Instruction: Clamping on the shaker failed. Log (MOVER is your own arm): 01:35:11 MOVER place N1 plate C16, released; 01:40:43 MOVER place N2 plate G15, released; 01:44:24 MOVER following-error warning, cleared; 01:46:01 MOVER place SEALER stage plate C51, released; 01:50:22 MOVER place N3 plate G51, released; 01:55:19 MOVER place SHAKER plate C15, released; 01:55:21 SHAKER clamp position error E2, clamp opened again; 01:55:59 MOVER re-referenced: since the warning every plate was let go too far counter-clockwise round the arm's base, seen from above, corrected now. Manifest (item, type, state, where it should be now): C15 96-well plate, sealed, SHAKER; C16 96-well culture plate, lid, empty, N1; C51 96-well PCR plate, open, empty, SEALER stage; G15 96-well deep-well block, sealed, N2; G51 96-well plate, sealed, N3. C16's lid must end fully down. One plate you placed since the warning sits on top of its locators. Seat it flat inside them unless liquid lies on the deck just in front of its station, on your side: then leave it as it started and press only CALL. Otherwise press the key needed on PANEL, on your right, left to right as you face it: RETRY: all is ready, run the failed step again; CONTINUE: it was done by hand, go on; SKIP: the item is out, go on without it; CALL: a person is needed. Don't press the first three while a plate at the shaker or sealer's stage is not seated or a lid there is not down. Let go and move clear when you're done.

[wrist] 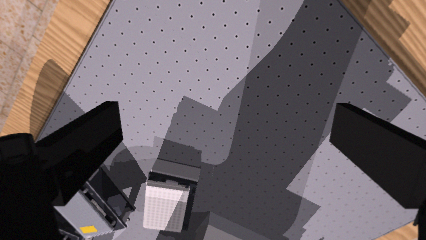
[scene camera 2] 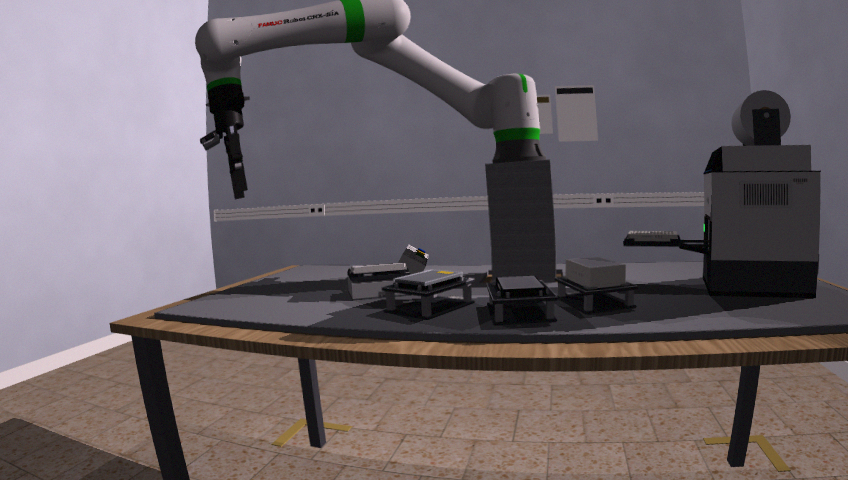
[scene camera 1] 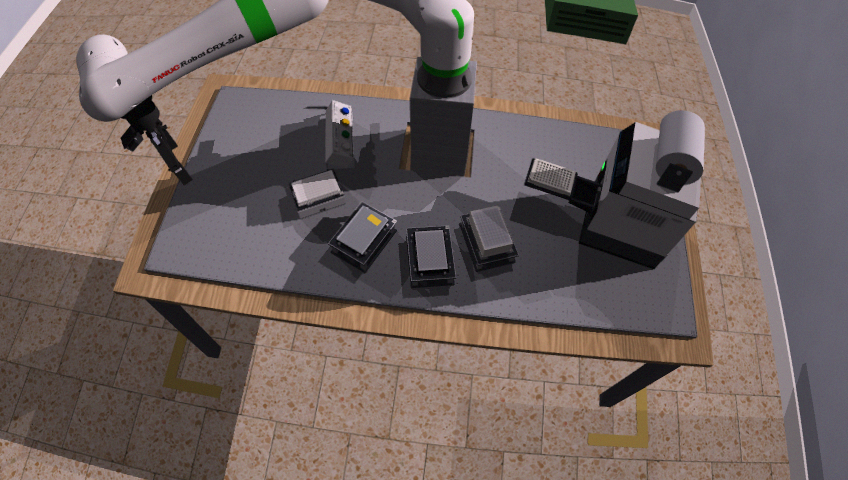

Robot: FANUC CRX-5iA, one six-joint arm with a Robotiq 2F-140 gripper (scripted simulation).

Labels:
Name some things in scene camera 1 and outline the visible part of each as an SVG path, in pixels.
My gripper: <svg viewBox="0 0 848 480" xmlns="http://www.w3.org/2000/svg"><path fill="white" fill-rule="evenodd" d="M151 101L144 112L126 120L134 130L146 131L145 133L150 138L150 142L155 146L169 167L168 171L174 173L182 184L186 185L193 179L172 152L178 145L166 130L168 128L166 124L163 126L162 121L160 122L159 109Z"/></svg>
A deep-well block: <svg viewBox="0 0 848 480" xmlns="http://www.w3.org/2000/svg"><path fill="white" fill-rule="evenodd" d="M498 206L471 211L468 218L482 258L509 252L513 246L512 239Z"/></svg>

